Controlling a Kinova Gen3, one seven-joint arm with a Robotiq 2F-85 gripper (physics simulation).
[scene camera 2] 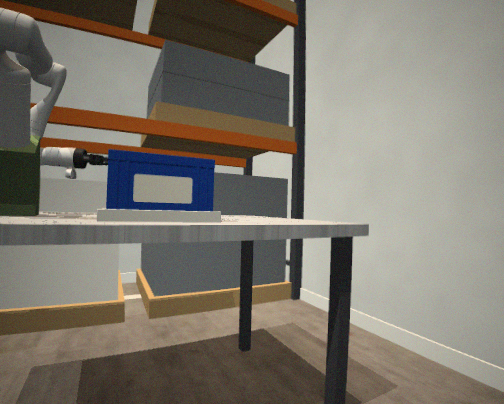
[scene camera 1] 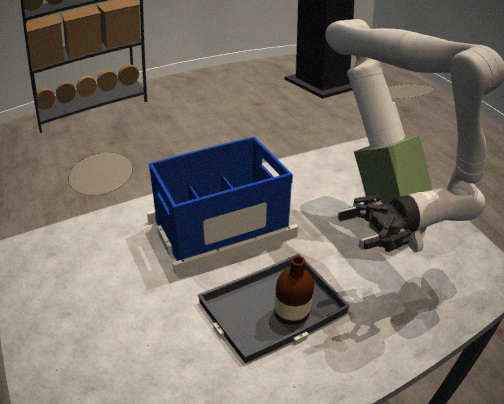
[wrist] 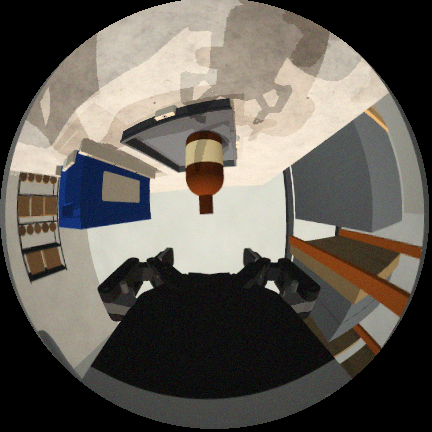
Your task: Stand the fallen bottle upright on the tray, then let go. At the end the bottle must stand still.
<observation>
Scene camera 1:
my gripper: 349,229
blue crate: 204,200
brown bottle: 294,288
dark grey tray: 244,308
</observation>
